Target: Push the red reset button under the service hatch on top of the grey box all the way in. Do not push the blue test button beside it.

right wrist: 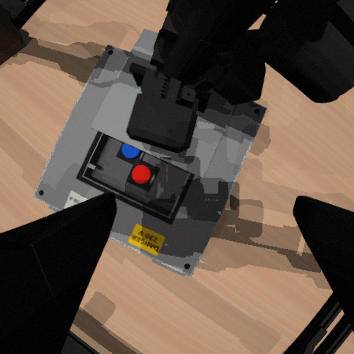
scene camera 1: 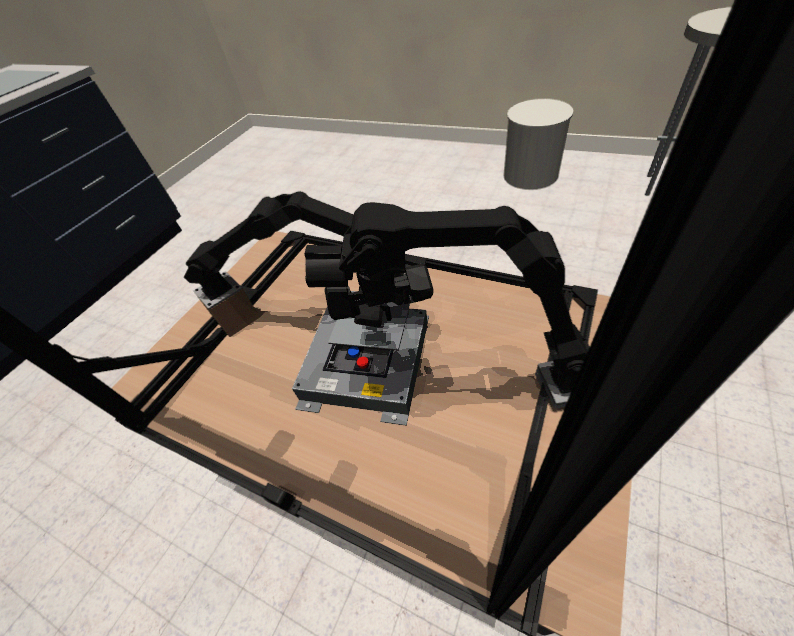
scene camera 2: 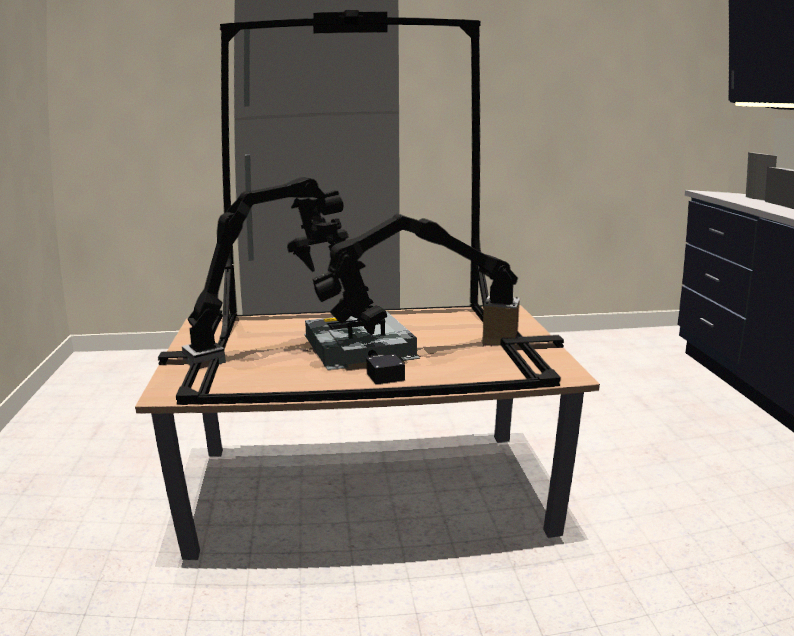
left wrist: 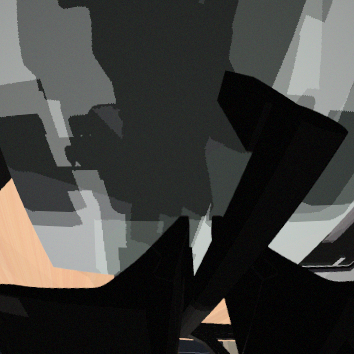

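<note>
The grey box (scene camera 1: 314, 369) (scene camera 2: 344, 355) (right wrist: 67, 147) lies flat in the middle of the table. Its service hatch (right wrist: 112, 112) is slid back, baring a dark recess with the red reset button (scene camera 1: 362, 361) (right wrist: 141, 174) and the blue test button (scene camera 1: 353, 352) (right wrist: 130, 151) beside it. My left gripper (scene camera 2: 364, 317) (left wrist: 199, 223) is down on the box's far end, shut on the dark hatch handle. My right gripper (scene camera 2: 308, 255) (right wrist: 206, 203) is open and empty, hanging well above the box, fingers pointing down. Neither button is touched.
A yellow danger label (scene camera 1: 372, 389) (right wrist: 147, 239) sits on the box's near edge. A small black block (scene camera 2: 385, 367) stands in front of the box. A brown box (scene camera 1: 233, 309) (scene camera 2: 501, 322) is at the left arm's base. Black frame rails (scene camera 1: 174, 379) border the table.
</note>
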